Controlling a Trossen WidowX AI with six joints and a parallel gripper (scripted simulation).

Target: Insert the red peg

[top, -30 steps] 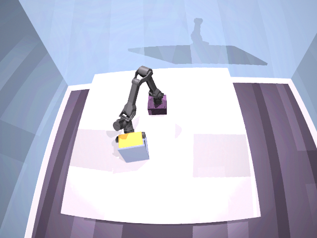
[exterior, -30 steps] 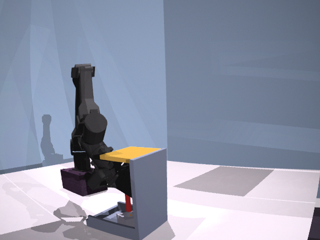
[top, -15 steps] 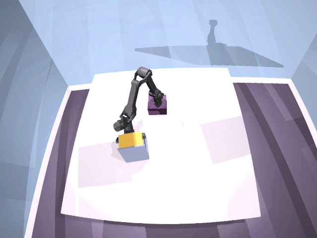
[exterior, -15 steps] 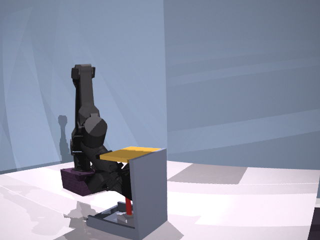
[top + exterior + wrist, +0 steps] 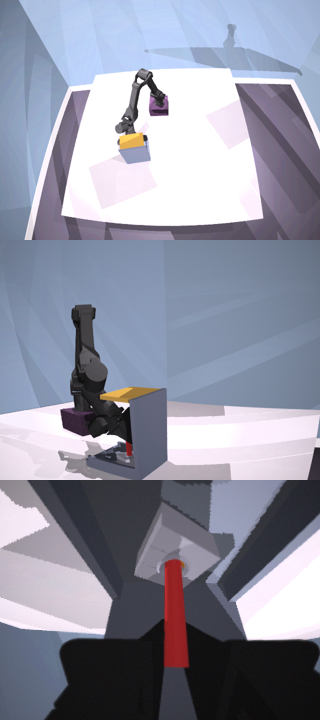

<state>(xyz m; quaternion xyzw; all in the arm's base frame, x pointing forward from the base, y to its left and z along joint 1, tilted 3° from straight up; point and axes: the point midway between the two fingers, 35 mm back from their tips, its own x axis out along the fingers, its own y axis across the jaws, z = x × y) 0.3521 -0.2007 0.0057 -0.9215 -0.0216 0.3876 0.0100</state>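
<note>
My gripper tip is now 3 cm past the red peg and 1 cm above it. Round my gripper tip: grey box wall 3 cm ahead, 3 cm above, 1 cm to the left; yellow roof 13 cm above, 1 cm to the left, 1 cm behind.
</note>
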